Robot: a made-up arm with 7 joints.
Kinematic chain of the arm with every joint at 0, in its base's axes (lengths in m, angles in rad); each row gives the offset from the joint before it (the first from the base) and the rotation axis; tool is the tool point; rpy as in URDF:
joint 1: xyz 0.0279 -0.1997 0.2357 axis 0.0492 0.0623 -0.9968
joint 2: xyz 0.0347 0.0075 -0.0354 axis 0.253 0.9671 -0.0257
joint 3: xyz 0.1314 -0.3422 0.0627 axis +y
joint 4: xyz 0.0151 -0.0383 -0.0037 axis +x
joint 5: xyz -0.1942 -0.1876 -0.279 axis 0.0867 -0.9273 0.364
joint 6: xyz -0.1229 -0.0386 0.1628 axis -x
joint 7: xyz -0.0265 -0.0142 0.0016 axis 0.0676 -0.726 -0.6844
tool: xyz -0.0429 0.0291 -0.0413 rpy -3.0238 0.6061 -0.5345
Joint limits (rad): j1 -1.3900..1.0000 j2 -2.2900..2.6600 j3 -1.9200..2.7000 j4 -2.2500..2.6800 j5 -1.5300..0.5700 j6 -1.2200..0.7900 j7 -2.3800..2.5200
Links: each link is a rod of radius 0.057 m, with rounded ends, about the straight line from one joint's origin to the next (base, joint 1, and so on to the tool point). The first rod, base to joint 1, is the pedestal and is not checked.
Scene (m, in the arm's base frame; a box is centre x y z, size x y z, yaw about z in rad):
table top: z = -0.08
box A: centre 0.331 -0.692 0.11 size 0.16 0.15 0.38 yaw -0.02
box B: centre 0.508 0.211 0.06 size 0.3 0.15 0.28 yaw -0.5
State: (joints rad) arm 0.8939 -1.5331 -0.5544 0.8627 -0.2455 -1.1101 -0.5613
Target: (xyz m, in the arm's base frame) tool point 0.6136 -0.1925 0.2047
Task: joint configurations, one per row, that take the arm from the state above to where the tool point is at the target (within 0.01 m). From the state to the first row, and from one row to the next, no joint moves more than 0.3 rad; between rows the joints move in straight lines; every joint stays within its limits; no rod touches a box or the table.
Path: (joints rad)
1: 0.6593 -1.5483 -0.7070 0.8656 -0.1021 -1.1010 -0.6007
2: 0.4247 -1.5634 -0.8596 0.8685 0.0413 -1.0919 -0.6401
3: 0.1902 -1.5786 -1.0121 0.8715 0.1847 -1.0828 -0.6795
4: -0.0704 -1.4310 -0.9784 0.9813 0.2797 -1.0835 -0.6804
5: -0.3311 -1.2835 -0.9447 1.0911 0.3748 -1.0842 -0.6814
6: -0.5917 -1.1360 -0.9109 1.2009 0.4698 -1.0849 -0.6823

